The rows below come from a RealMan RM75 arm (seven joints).
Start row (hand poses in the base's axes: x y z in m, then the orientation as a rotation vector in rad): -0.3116 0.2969 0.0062 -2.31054 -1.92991 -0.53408
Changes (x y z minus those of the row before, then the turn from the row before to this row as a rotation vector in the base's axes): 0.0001 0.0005 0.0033 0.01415 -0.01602 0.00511; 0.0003 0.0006 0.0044 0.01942 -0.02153 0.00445; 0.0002 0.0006 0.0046 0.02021 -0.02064 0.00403; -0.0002 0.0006 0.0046 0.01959 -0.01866 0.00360; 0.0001 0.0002 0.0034 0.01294 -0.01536 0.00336; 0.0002 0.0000 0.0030 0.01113 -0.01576 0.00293; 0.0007 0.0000 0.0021 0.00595 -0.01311 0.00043; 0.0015 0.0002 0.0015 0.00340 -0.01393 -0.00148; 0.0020 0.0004 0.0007 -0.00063 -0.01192 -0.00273; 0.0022 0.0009 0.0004 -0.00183 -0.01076 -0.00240; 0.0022 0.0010 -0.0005 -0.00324 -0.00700 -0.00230
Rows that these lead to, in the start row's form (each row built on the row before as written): -0.3115 0.2974 0.0095 -2.29925 -1.93208 -0.56563; -0.3112 0.2980 0.0139 -2.28608 -1.93183 -0.60845; -0.3110 0.2986 0.0185 -2.27233 -1.92977 -0.65066; -0.3112 0.2992 0.0231 -2.25878 -1.92651 -0.68971; -0.3111 0.2994 0.0265 -2.24877 -1.92647 -0.71911; -0.3109 0.2994 0.0295 -2.24010 -1.92743 -0.74755; -0.3102 0.2994 0.0316 -2.23690 -1.92881 -0.76881; -0.3087 0.2996 0.0331 -2.23725 -1.93069 -0.78936; -0.3067 0.3000 0.0338 -2.24115 -1.93375 -0.80439; -0.3045 0.3009 0.0342 -2.24526 -1.93759 -0.81700; -0.3023 0.3019 0.0337 -2.24991 -1.94110 -0.82371
